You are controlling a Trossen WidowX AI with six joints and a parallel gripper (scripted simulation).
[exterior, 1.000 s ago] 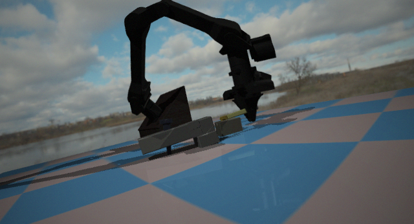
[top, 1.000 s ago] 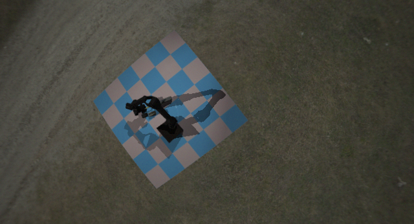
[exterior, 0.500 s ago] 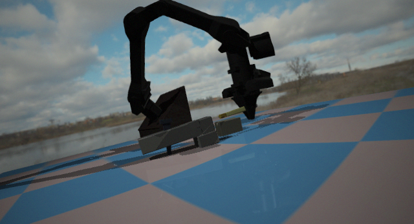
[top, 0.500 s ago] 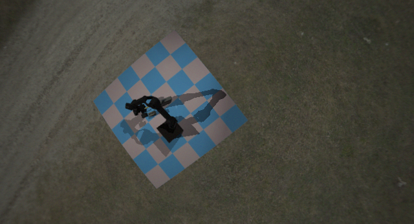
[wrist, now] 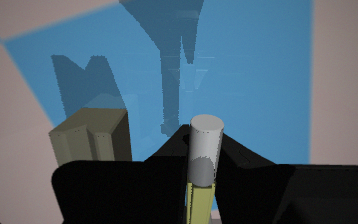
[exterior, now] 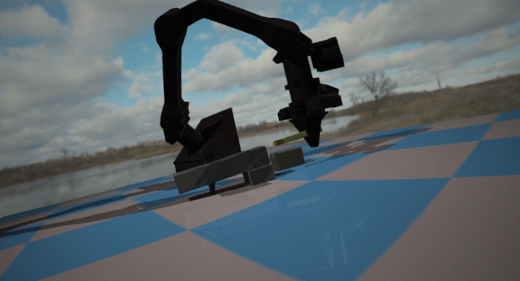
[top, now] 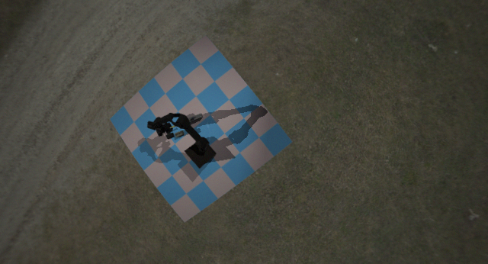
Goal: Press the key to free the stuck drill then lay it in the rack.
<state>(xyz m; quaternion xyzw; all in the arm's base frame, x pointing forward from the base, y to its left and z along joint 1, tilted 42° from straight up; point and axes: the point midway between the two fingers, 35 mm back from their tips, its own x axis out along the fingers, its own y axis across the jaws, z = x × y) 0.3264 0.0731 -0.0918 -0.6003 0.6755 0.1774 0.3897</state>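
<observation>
Right now my gripper tip is 40 mm to the left of the yellow drill, 30 mm below it and 10 mm past it. From my gripper tip the other things lie so: small dark blue key (220 mm to the right, 70 mm behind, 10 mm above); long grey housing (190 mm to the right, 60 mm behind).
</observation>
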